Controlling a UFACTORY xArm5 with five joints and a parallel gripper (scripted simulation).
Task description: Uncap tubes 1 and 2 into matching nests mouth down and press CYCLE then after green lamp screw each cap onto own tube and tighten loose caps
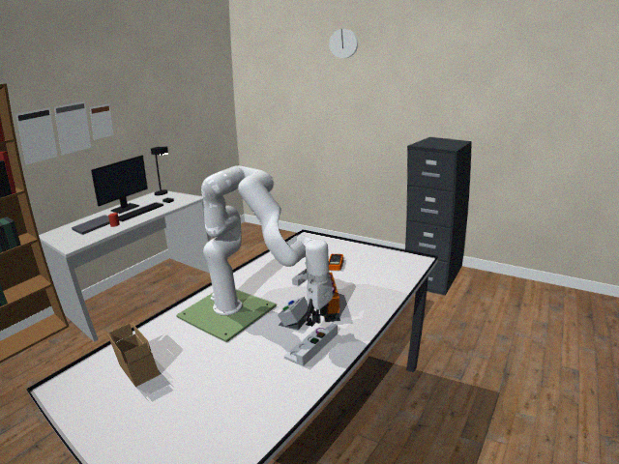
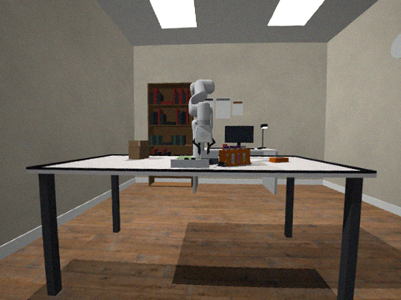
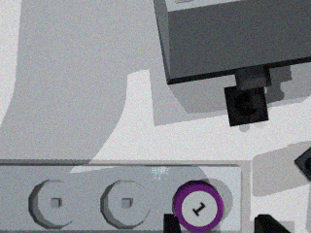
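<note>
Right now the purple cap marked 2 is 220 mm to the left of my hand, 100 mm behind it and 20 mm above it. The rest, counted from my hand: grey key housing (150 mm behind, 40 mm below, 30 mm to the left); purple cap marked 1 (80 mm below); cap 4 (140 mm to the left, 30 mm behind, 20 mm above).
</note>
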